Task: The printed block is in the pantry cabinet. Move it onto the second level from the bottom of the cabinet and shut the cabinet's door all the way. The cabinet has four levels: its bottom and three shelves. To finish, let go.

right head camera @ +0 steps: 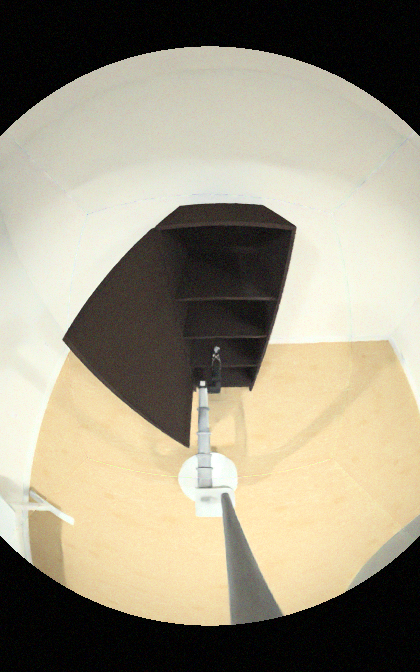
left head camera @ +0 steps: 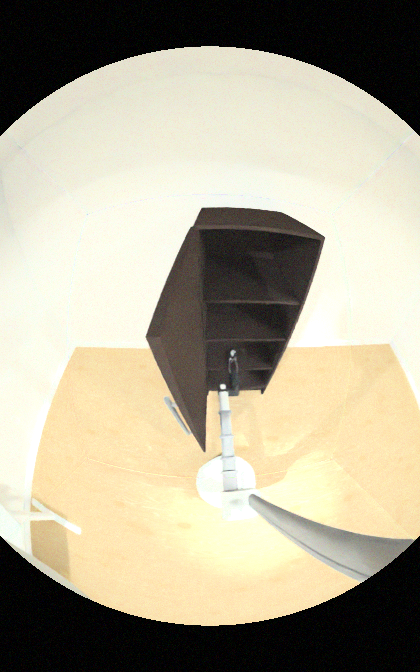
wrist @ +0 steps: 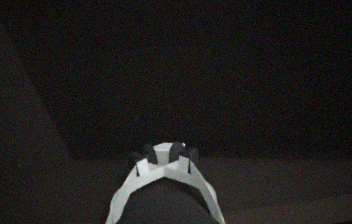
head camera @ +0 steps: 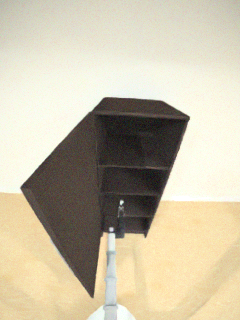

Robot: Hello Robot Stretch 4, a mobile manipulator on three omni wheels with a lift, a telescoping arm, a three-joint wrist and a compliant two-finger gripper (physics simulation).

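Places are measured from the robot's base along level axes (x left, y back, z up), in centimetres.
Pixels of known places: gripper, fingertip midpoint: (right head camera: 215, 348) (wrist: 163, 155) (head camera: 121, 202).
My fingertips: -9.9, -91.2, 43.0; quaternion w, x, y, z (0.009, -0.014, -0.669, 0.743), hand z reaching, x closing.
Observation:
Ahead of a thing's pixels: the offset from my fingertips to its middle, as dx, dy, dz. "spot": to the spot under its first point. Level surfaces: height alone.
The dark brown pantry cabinet @(spot: -2.2, -1.3, +94.3) (head camera: 132, 106) (left head camera: 240, 218) (right head camera: 225, 215) stands open against the back wall. Its door (head camera: 65, 200) (left head camera: 180, 320) (right head camera: 135, 325) swings out wide to the left. My gripper (head camera: 121, 205) (left head camera: 233, 356) (right head camera: 216, 351) (wrist: 163, 155) reaches into the opening of the second level from the bottom, near the left side. Its dark fingertips are shut on a small whitish block @(-0.4, +0.1, -0.3) (wrist: 163, 146). Fingers and wrist hide most of the block. In the wrist view a dim level surface @(dz -2.1) (wrist: 270, 175) lies below and beyond the fingers; the gap between block and surface cannot be told.
The cabinet's left inner wall (wrist: 25, 130) is close on the left in the wrist view. The arm (head camera: 110, 270) (left head camera: 227, 435) (right head camera: 203, 432) passes right of the door's free edge. A grey handle (left head camera: 177, 416) is on the door's outer face. A shelf edge (head camera: 131, 193) runs above the gripper's level.

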